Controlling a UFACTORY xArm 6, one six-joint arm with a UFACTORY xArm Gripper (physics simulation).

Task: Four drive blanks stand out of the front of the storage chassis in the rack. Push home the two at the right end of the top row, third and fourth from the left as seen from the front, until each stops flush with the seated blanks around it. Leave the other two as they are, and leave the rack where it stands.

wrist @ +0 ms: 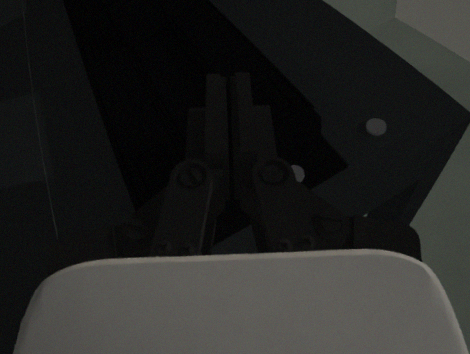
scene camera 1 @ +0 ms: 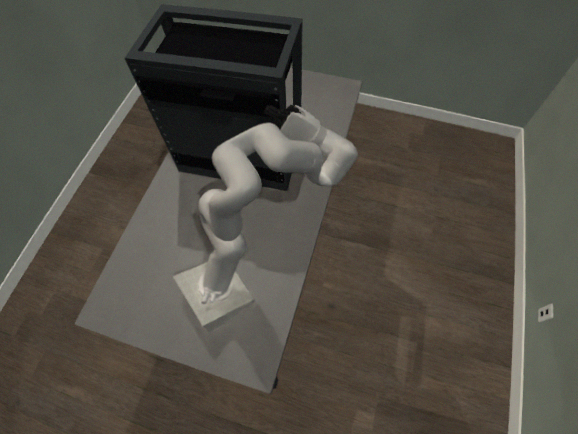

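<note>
My gripper [wrist: 228,101] is visible. A dark rack [scene camera 1: 204,85] [wrist: 101,101] is visible as well.
</note>
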